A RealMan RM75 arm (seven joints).
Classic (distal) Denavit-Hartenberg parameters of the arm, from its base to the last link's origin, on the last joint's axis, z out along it. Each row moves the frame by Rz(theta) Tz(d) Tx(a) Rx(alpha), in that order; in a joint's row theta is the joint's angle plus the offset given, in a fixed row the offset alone. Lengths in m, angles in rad.
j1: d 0.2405; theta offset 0; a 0; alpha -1.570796
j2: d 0; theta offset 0; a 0; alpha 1.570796
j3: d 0.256; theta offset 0; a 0; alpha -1.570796
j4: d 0; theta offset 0; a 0; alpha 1.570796
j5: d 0.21; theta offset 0; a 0; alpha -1.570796
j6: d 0; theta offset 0; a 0; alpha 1.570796
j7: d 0.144; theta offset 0; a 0; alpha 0
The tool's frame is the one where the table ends.
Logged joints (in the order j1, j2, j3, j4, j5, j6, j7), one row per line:
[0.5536 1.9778 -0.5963 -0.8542 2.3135 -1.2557 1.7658]
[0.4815 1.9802 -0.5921 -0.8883 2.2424 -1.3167 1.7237]
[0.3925 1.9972 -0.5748 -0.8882 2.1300 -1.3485 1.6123]
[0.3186 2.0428 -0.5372 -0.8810 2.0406 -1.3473 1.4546]
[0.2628 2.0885 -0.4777 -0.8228 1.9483 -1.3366 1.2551]
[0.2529 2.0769 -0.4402 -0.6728 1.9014 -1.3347 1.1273]
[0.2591 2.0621 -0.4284 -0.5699 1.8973 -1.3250 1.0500]
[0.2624 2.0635 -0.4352 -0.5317 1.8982 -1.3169 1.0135]
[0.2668 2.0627 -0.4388 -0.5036 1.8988 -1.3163 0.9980]
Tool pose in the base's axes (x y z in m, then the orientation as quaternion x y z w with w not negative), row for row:
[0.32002 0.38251 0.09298 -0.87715 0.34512 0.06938 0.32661]
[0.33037 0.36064 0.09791 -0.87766 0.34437 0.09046 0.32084]
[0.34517 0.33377 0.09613 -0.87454 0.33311 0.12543 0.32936]
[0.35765 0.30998 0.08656 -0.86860 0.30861 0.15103 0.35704]
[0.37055 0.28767 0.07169 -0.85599 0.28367 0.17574 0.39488]
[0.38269 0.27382 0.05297 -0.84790 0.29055 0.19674 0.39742]
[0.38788 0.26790 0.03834 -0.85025 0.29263 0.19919 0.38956]
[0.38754 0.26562 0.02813 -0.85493 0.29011 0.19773 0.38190]
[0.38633 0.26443 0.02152 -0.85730 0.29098 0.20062 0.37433]
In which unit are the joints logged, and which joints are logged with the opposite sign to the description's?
The joints are logged in radians. Opposite sign: j5.
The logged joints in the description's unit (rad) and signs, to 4 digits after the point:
[0.5536 1.9778 -0.5963 -0.8542 -2.3135 -1.2557 1.7658]
[0.4815 1.9802 -0.5921 -0.8883 -2.2424 -1.3167 1.7237]
[0.3925 1.9972 -0.5748 -0.8882 -2.1300 -1.3485 1.6123]
[0.3186 2.0428 -0.5372 -0.8810 -2.0406 -1.3473 1.4546]
[0.2628 2.0885 -0.4777 -0.8228 -1.9483 -1.3366 1.2551]
[0.2529 2.0769 -0.4402 -0.6728 -1.9014 -1.3347 1.1273]
[0.2591 2.0621 -0.4284 -0.5699 -1.8973 -1.3250 1.0500]
[0.2624 2.0635 -0.4352 -0.5317 -1.8982 -1.3169 1.0135]
[0.2668 2.0627 -0.4388 -0.5036 -1.8988 -1.3163 0.9980]

